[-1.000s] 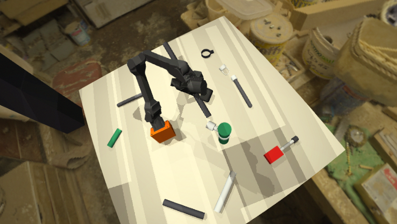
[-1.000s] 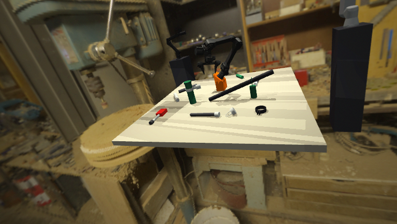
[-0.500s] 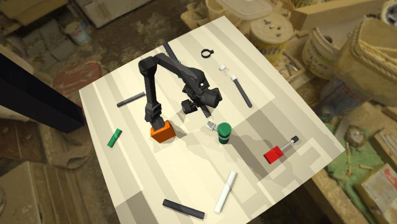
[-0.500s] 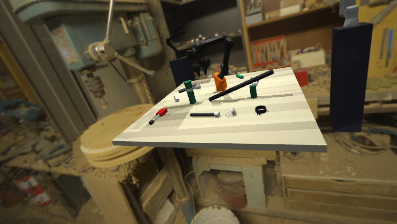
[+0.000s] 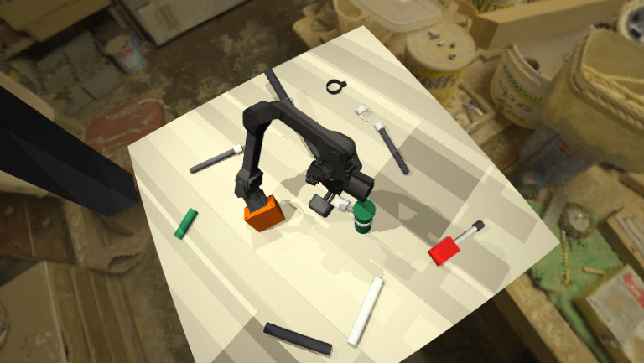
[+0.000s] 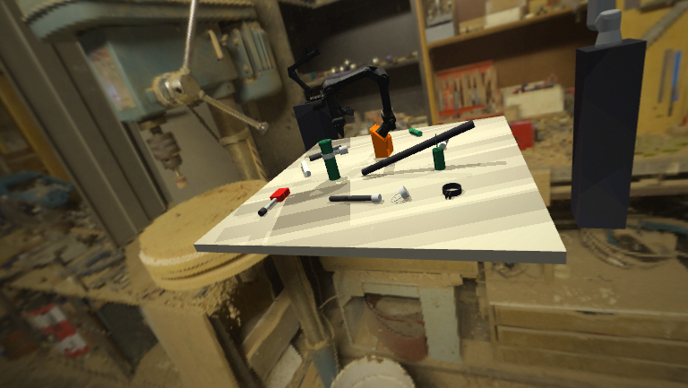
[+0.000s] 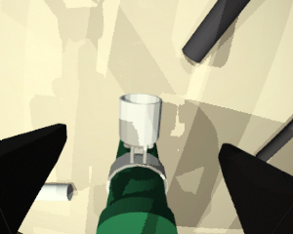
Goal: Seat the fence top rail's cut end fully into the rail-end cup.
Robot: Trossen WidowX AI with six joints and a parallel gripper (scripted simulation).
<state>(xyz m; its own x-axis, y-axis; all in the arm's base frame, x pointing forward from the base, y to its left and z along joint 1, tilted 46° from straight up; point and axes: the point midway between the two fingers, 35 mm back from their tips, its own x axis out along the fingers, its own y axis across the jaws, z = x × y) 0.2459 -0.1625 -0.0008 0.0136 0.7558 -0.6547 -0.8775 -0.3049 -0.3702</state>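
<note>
The silver rail-end cup is 8 cm below my gripper tip, 2 cm to the right of it and 1 cm ahead of it. Also, from my gripper tip: red-headed tool: 33 cm ahead, 28 cm to the right, 19 cm below; then white tube: 34 cm to the right, 19 cm below, 8 cm behind; then small green post: 45 cm to the left, 10 cm below.
</note>
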